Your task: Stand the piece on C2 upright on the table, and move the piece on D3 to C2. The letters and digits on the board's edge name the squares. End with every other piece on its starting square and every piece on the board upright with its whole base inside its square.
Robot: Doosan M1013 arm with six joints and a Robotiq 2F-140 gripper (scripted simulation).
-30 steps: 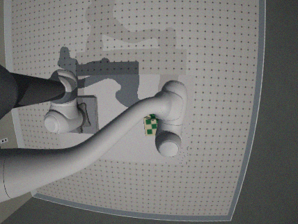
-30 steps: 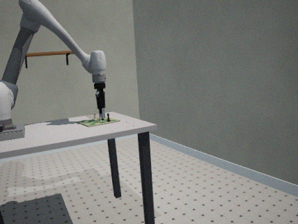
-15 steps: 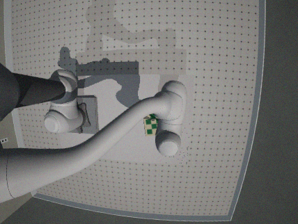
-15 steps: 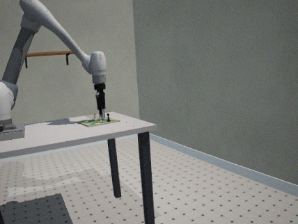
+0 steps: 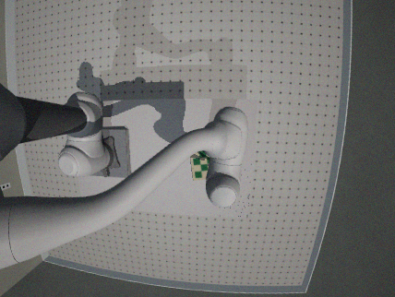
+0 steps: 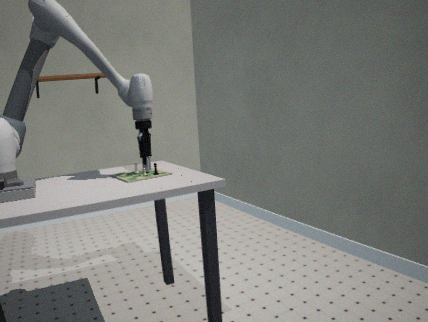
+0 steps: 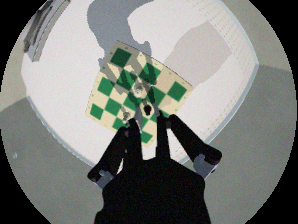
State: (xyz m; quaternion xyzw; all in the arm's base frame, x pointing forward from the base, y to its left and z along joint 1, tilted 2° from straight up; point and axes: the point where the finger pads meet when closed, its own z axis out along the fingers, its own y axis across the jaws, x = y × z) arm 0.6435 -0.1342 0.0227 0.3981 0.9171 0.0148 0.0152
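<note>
Right now the pale piece is 40 mm behind my hand, 30 mm to the left of it and 10 mm below it. Also, from my hand: chessboard (40 mm below, 40 mm behind).
</note>
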